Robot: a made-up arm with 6 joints. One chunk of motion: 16 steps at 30 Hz.
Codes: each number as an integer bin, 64 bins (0 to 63) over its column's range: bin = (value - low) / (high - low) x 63, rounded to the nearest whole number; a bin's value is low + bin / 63 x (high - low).
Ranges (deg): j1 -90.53..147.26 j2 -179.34..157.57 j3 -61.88..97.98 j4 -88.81..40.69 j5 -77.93..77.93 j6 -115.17..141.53
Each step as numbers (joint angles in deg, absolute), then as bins.
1 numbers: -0.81 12.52 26.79 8.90 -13.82 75.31
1 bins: 24 36 35 48 26 47
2 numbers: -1.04 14.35 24.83 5.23 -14.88 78.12
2 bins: 24 36 34 46 25 47
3 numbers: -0.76 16.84 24.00 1.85 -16.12 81.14
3 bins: 24 37 34 44 25 48
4 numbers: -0.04 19.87 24.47 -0.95 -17.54 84.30
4 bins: 24 37 34 43 24 49
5 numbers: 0.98 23.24 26.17 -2.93 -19.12 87.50
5 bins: 24 38 35 42 24 50
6 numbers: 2.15 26.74 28.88 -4.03 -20.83 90.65
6 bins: 25 39 36 41 23 51
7 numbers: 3.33 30.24 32.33 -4.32 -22.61 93.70
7 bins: 25 39 37 41 22 51
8 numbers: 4.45 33.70 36.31 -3.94 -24.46 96.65
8 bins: 25 40 39 41 22 52
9 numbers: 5.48 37.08 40.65 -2.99 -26.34 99.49
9 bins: 25 40 40 42 21 53
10 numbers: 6.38 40.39 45.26 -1.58 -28.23 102.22
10 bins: 26 41 42 42 20 53
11 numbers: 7.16 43.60 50.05 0.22 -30.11 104.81
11 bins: 26 42 44 43 19 54
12 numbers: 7.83 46.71 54.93 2.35 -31.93 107.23
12 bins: 26 42 46 44 19 55
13 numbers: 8.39 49.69 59.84 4.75 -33.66 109.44
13 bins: 26 43 48 46 18 55
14 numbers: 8.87 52.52 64.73 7.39 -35.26 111.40
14 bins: 26 43 50 47 17 56
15 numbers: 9.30 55.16 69.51 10.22 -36.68 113.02
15 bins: 26 44 52 48 17 56
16 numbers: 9.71 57.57 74.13 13.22 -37.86 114.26
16 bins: 27 44 54 50 16 56
